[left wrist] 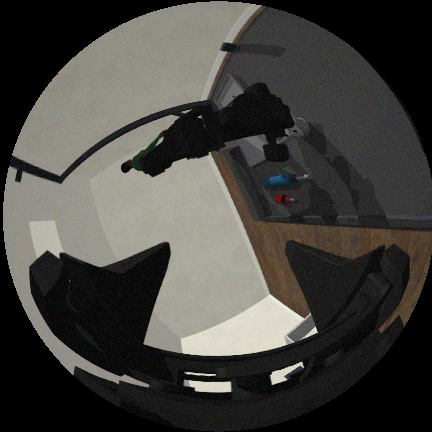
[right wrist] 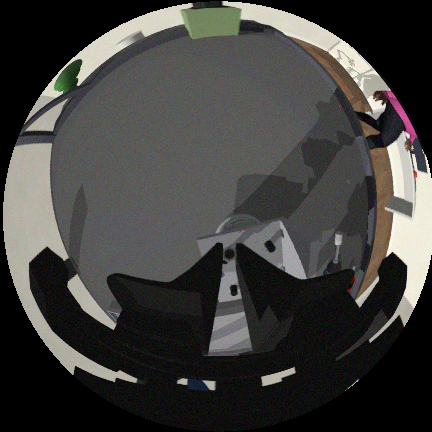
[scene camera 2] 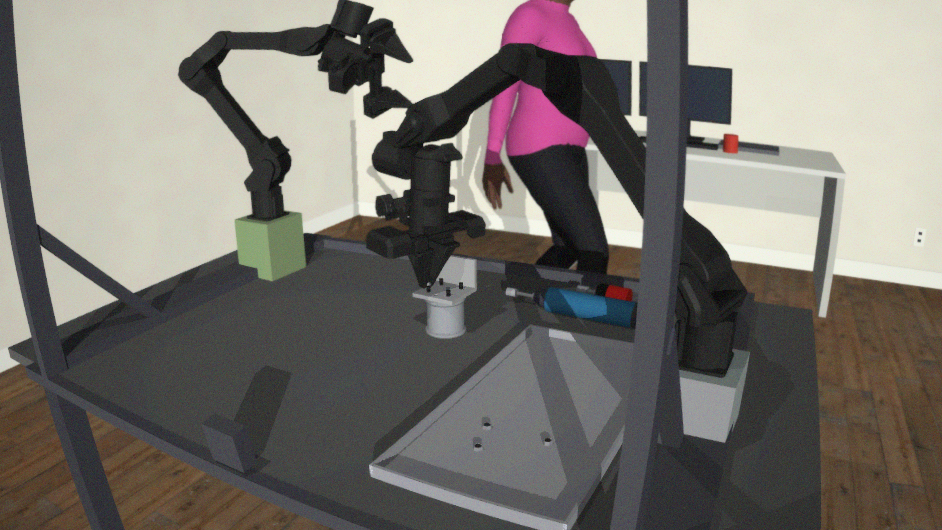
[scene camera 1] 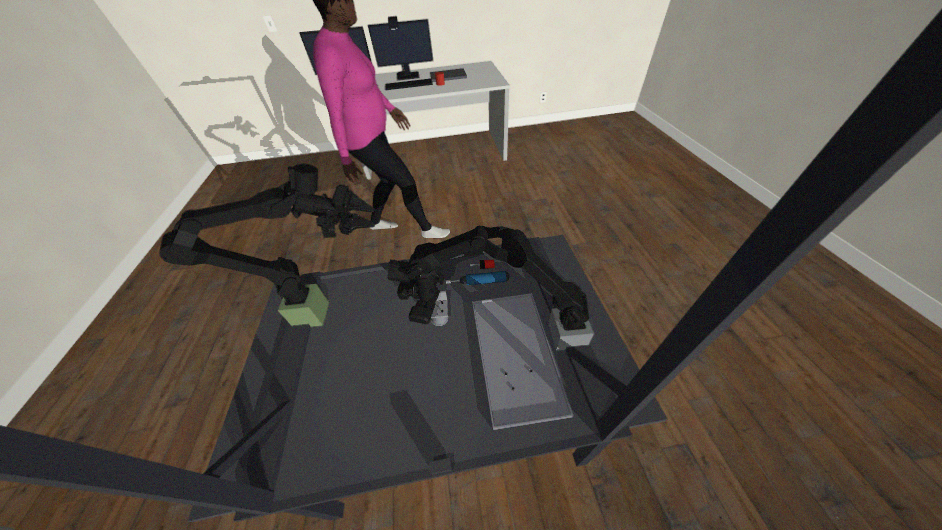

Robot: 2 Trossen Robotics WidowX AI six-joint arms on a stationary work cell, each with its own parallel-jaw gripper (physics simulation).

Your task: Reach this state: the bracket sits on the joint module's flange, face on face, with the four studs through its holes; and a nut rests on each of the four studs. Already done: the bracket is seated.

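Places are measured from the left arm's base along level axes (x back, y up, z left), in metres.
Pixels of known places: left gripper, fingertip midpoint: point(left wrist: 229, 248) point(scene camera 2: 411, 84) point(scene camera 1: 374, 218); right gripper, fingertip midpoint: point(right wrist: 228, 248) point(scene camera 2: 426, 286) point(scene camera 1: 429, 311); left arm's base, origin of the base link: point(scene camera 2: 267, 216) point(scene camera 1: 297, 296); right arm's base, origin of the base link: point(scene camera 2: 703, 361) point(scene camera 1: 572, 320).
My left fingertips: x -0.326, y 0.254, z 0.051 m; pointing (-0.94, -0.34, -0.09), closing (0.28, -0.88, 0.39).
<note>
For each thing: its middle in the pictures, then the offset to it from my left fingertips. "*": a spot on its surface instead.
- light grey bracket, body centre: point(right wrist: 253, 279) point(scene camera 2: 444, 279) point(left wrist: 284, 127) point(scene camera 1: 436, 305) dx -0.139, dy -0.285, dz -0.128 m
- joint module, body centre: point(right wrist: 244, 251) point(scene camera 2: 445, 307) point(left wrist: 293, 126) point(scene camera 1: 438, 312) dx -0.139, dy -0.330, dz -0.128 m
- stud, surface spot: point(right wrist: 270, 245) * dx -0.119, dy -0.294, dz -0.111 m
- small nut, body centre: point(right wrist: 228, 253) dx -0.116, dy -0.293, dz -0.141 m
- grey tray, body centre: point(scene camera 2: 544, 407) point(right wrist: 190, 340) point(scene camera 1: 515, 351) point(left wrist: 241, 117) dx -0.377, dy -0.359, dz -0.289 m
- blue tool, body centre: point(scene camera 2: 572, 303) point(left wrist: 283, 179) point(scene camera 1: 477, 279) dx -0.290, dy -0.348, dz +0.018 m
- red tool, body centre: point(scene camera 2: 603, 293) point(right wrist: 347, 280) point(left wrist: 285, 198) point(scene camera 1: 482, 264) dx -0.318, dy -0.350, dz +0.092 m
- small dark block, body centre: point(scene camera 2: 229, 443) point(scene camera 1: 441, 466) point(right wrist: 67, 269) point(left wrist: 227, 46) dx -0.135, dy -0.336, dz -0.576 m
The light grey bracket point(scene camera 1: 442, 304) point(scene camera 2: 466, 268) point(right wrist: 252, 246) sits on the joint module point(scene camera 1: 440, 321) point(scene camera 2: 445, 320) point(left wrist: 303, 128). Black stud ends stand up through its plate, such as one stud point(scene camera 2: 461, 285) point(right wrist: 270, 245). My right gripper point(scene camera 2: 428, 284) point(right wrist: 228, 248) points down, shut on a small nut point(right wrist: 229, 253) right at the plate's left stud in scene camera 2; whether the nut touches that stud is unclear. Three nuts point(scene camera 2: 486, 423) point(scene camera 2: 477, 446) point(scene camera 2: 547, 440) lie in the tray. My left gripper point(scene camera 1: 372, 217) point(scene camera 2: 411, 83) point(left wrist: 229, 248) is open and empty, raised high away from the bracket.
The grey tray point(scene camera 1: 483, 369) point(scene camera 2: 421, 479) lies right of the module. A blue tool point(scene camera 1: 486, 278) point(scene camera 2: 586, 307) point(left wrist: 278, 180) and a red tool point(scene camera 1: 487, 264) point(scene camera 2: 619, 292) point(left wrist: 283, 199) lie behind the tray. A small dark block point(scene camera 2: 225, 442) stands at the front edge. A person point(scene camera 1: 349, 85) stands behind the table.
</note>
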